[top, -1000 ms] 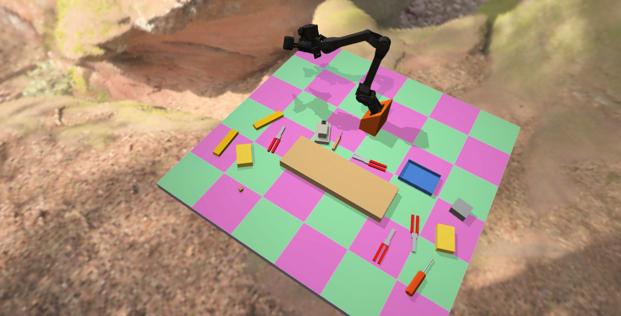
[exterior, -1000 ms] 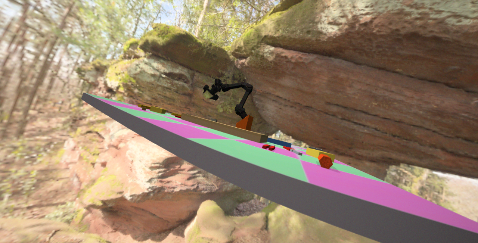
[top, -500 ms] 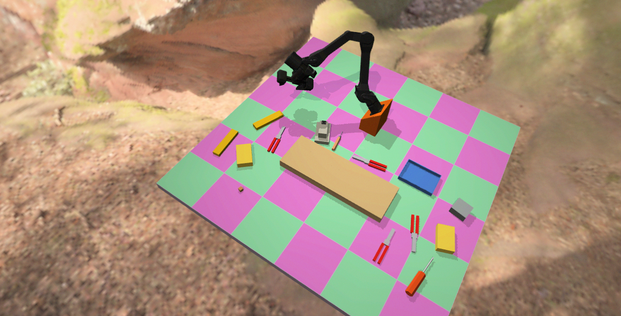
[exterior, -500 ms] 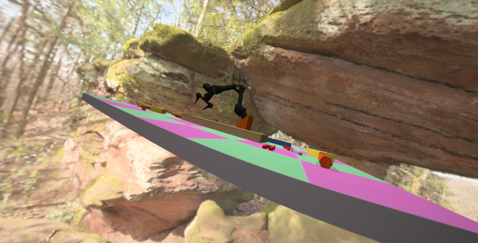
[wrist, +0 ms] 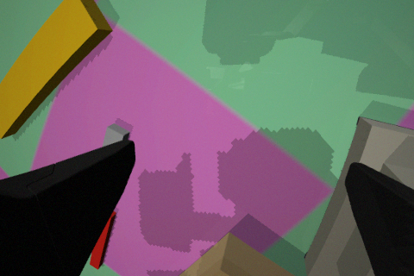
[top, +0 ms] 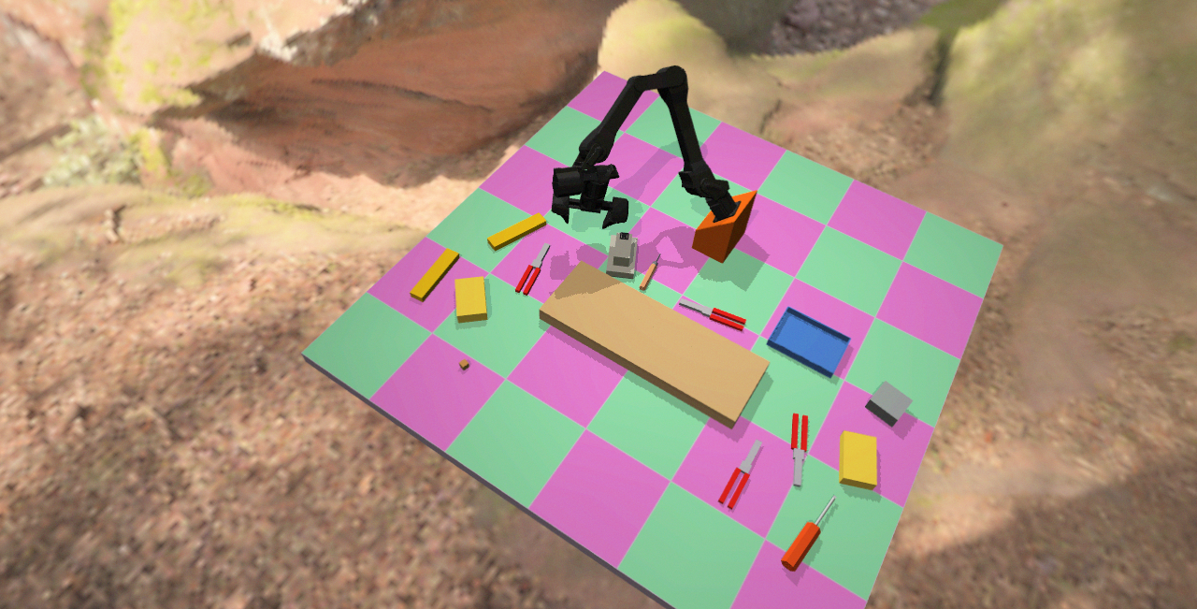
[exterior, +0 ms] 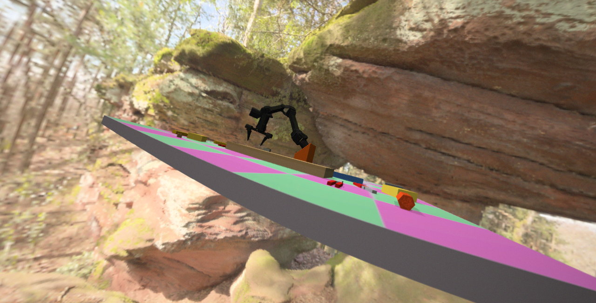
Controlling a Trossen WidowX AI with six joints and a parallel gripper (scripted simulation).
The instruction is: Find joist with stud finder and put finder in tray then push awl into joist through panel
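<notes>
The grey stud finder is 10 mm behind my gripper tip, 110 mm to the left of it and 20 mm below it. The rest, counted from my gripper tip: tiny brown cube (460 mm ahead, 80 mm to the right, 60 mm below); then awl (200 mm to the left, 60 mm below); then blue tray (50 mm ahead, 620 mm to the left, 50 mm below).
</notes>
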